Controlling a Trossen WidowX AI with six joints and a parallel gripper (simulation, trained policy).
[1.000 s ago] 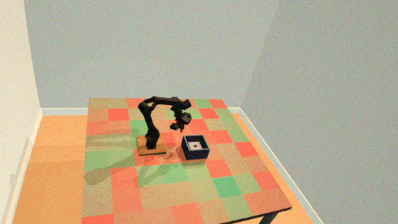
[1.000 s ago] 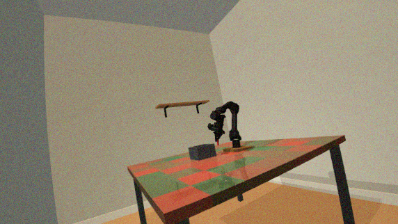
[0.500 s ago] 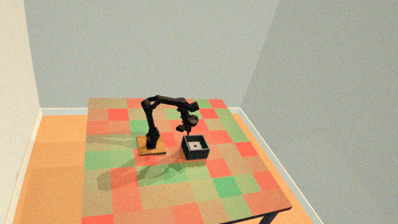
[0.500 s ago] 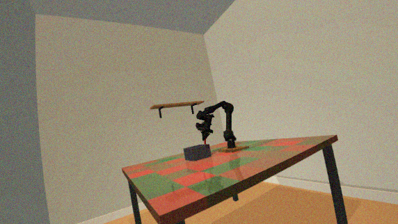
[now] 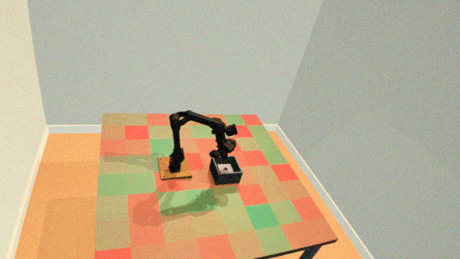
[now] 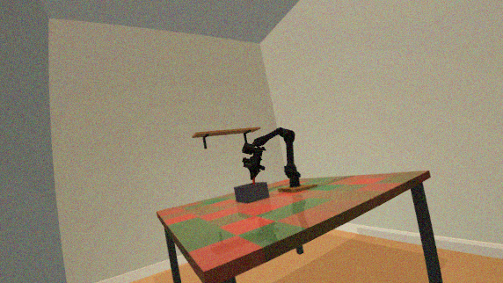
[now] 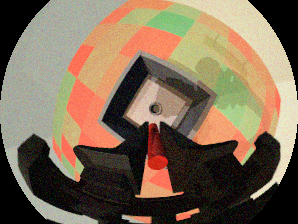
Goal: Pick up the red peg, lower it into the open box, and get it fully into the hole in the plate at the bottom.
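Right now my gripper tip is 1 cm to the right of the red peg, 1 cm below it and 1 cm past it. From my gripper tip the other things lie so: dark box (10 cm below, 2 cm to the right, 1 cm ahead); then grey plate (8 cm below, 2 cm to the right, 1 cm ahead).
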